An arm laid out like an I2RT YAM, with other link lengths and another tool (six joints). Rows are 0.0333 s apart.
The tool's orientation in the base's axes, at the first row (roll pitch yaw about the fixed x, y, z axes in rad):
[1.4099 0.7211 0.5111]
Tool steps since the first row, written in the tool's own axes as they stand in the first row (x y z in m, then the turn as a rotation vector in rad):
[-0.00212 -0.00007 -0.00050 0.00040 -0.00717 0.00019]
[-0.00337 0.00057 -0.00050 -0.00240 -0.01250 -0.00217]
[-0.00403 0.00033 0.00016 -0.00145 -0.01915 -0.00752]
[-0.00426 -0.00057 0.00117 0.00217 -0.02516 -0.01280]
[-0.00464 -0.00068 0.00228 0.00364 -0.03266 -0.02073]
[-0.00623 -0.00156 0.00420 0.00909 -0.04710 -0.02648]
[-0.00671 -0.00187 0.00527 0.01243 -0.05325 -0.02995]
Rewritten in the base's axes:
[-0.00171 -0.00041 0.00129 -0.00314 -0.00329 -0.00556]
[-0.00222 -0.00057 0.00259 -0.00895 -0.00486 -0.00794]
[-0.00239 -0.00146 0.00292 -0.01466 -0.00323 -0.01414]
[-0.00240 -0.00277 0.00253 -0.01827 -0.00038 -0.02163]
[-0.00206 -0.00386 0.00283 -0.02554 0.00314 -0.02911]
[-0.00243 -0.00640 0.00346 -0.03235 0.00317 -0.04411]
[-0.00228 -0.00759 0.00368 -0.03518 0.00439 -0.05129]

